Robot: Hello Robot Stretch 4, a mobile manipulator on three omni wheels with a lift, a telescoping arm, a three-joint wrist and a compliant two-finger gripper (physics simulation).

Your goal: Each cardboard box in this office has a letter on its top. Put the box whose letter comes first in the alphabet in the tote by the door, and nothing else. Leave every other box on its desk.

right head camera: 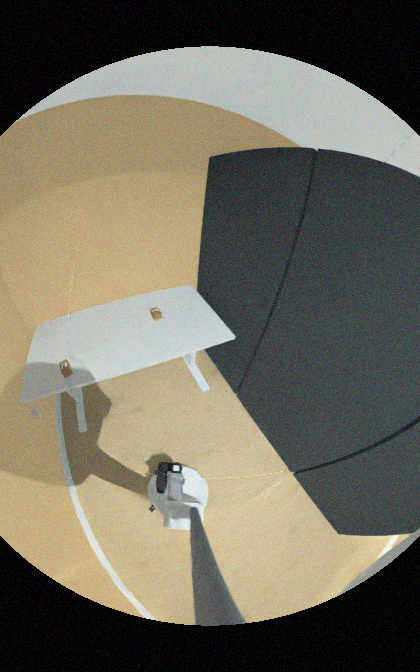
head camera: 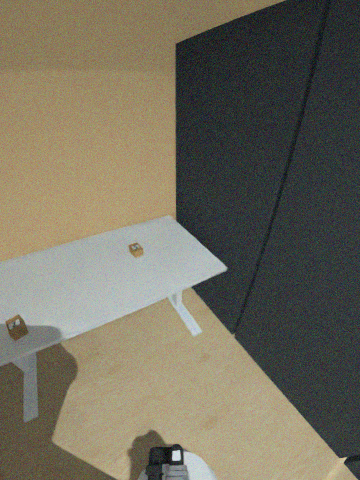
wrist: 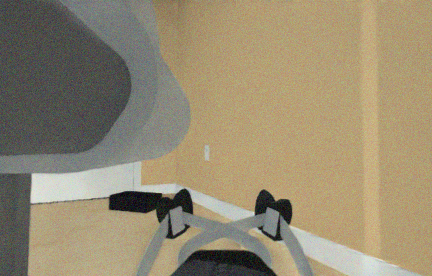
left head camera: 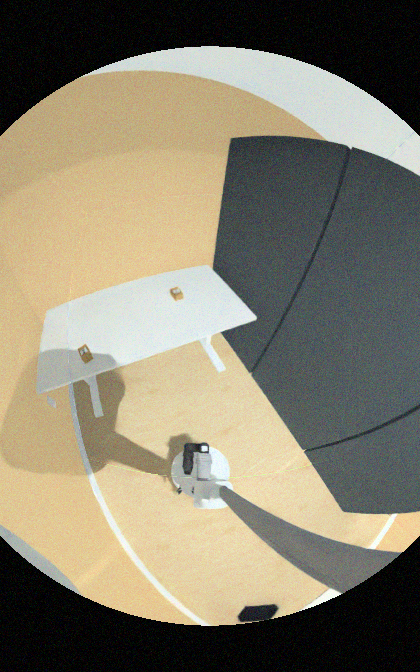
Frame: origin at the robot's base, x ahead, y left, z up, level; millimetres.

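Seen in the pictures: gripper, fingertip midpoint: (wrist: 223, 205).
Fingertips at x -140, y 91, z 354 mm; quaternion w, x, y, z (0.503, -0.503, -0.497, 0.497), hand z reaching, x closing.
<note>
Pixels of each thing's top centre, then the offset from my fingertips to it. Level surfaces: height alone.
- small cardboard box, top centre: (head camera: 135, 246) dz +388, dx +1264, dy +151 mm
- white desk, surface height: dz +338 mm
- second cardboard box, top centre: (head camera: 14, 324) dz +388, dx +701, dy +626 mm
- black tote, top centre: (wrist: 136, 194) dz -282, dx -1620, dy -602 mm
A small cardboard box (head camera: 136, 250) (left head camera: 177, 293) (right head camera: 156, 313) sits toward the far right of the white desk (head camera: 80, 280) (left head camera: 130, 320) (right head camera: 110, 340). A second cardboard box (head camera: 17, 327) (left head camera: 85, 353) (right head camera: 65, 368) sits near the desk's front edge at the left, in shadow. Each has a pale label with a dark letter on top, too small and blurred to read surely. A black tote (left head camera: 257, 613) (wrist: 135, 201) stands on the floor by a white door (wrist: 85, 182). My gripper (wrist: 223, 205) is open and empty, its fingertips wide apart, away from both boxes and the tote.
A tall dark partition (head camera: 250, 165) (left head camera: 300, 250) (right head camera: 270, 250) runs along the right, from beside the desk's right end toward the robot base (left head camera: 220, 467) (right head camera: 195, 487). The robot's mast fills the left of the wrist view. A tan wall (wrist: 290, 100) stands at the right there.
</note>
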